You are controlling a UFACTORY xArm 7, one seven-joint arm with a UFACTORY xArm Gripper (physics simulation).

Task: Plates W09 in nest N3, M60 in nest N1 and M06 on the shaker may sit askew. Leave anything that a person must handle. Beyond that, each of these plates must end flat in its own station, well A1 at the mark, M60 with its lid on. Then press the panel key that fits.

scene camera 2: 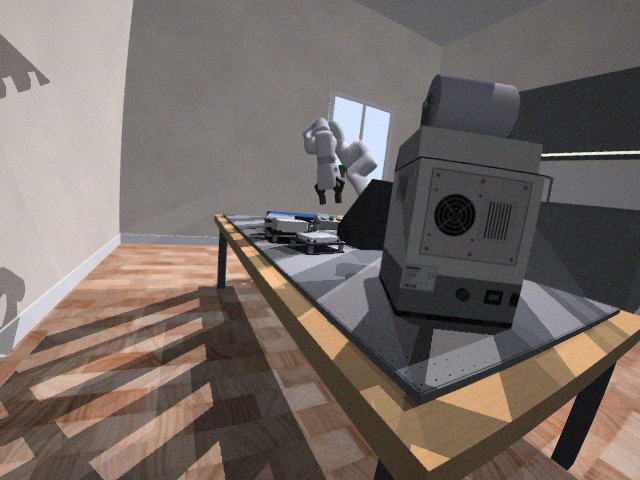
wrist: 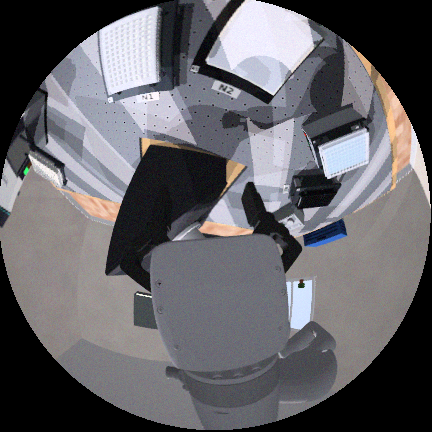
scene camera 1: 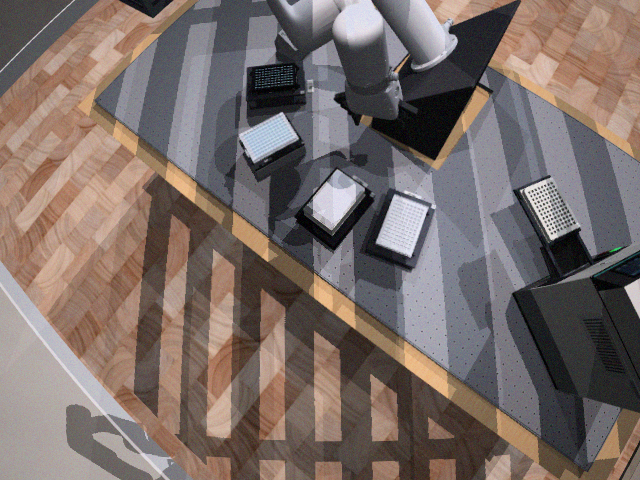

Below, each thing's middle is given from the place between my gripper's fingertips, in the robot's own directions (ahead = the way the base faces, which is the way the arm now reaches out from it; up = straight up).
Labels:
I see the pale blue well plate [scene camera 1: 270, 136] 230 mm to the right of my hand, 130 mm ahead of it and 90 mm below it.

